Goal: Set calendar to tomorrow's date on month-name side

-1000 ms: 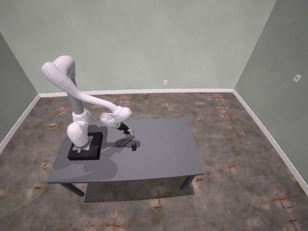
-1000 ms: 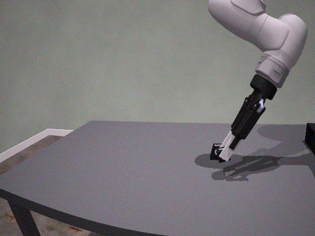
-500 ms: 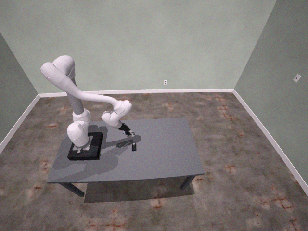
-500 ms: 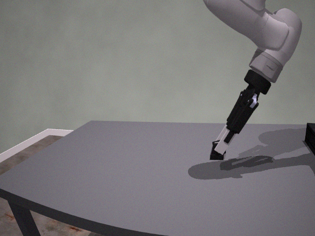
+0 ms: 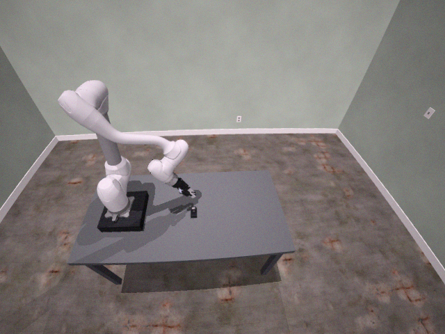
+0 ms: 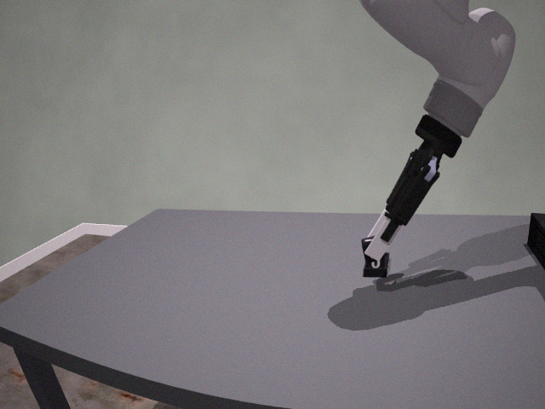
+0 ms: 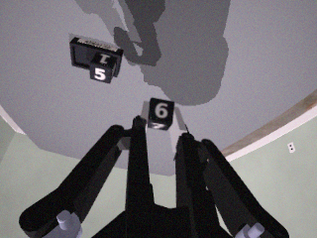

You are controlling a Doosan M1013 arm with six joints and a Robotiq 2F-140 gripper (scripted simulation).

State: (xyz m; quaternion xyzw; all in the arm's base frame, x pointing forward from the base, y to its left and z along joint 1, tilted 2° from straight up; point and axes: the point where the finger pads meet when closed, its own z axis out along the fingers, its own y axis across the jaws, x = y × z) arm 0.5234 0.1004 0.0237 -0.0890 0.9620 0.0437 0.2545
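Now: the black number cube 20 mm below my hand and 10 mm ahead of it. From my hand the other things lie so: tray: 110 mm to the right, 100 mm below, 20 mm ahead.
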